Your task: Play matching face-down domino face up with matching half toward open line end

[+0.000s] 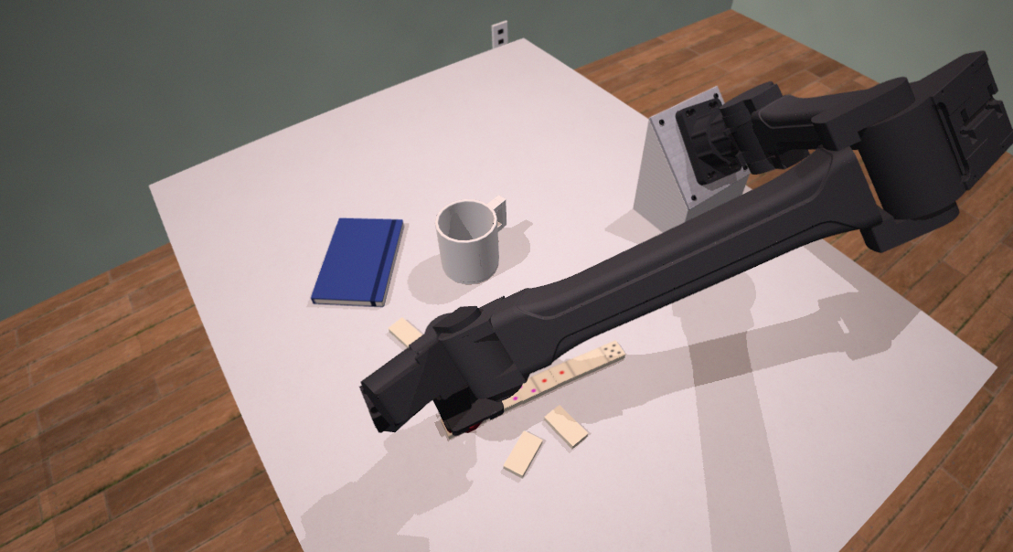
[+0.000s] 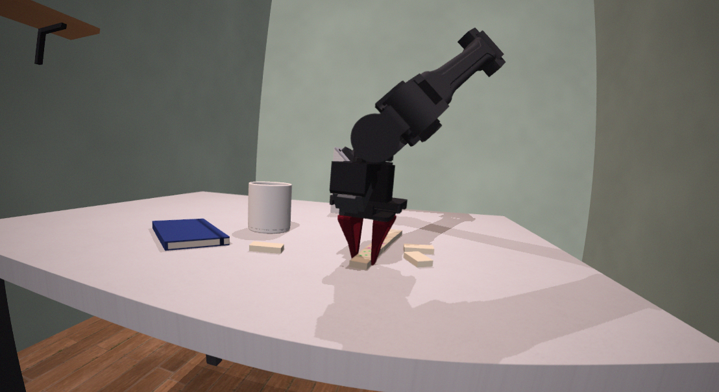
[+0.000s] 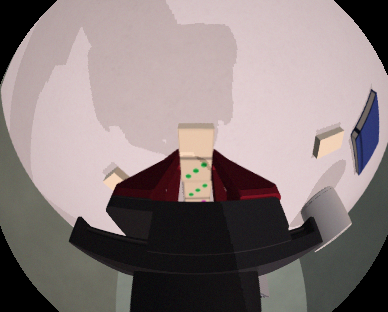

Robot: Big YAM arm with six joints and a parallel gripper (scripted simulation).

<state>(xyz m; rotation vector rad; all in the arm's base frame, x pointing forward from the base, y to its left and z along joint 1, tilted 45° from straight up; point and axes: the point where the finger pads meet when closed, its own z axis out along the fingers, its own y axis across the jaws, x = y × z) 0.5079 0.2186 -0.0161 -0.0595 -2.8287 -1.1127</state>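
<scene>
Now: the domino right at my hand. From my hand the other things lie so: white mug 140 mm behind, 240 mm to the right, 30 mm above; then blue notebook 10 mm ahead, 330 mm to the right.
</scene>
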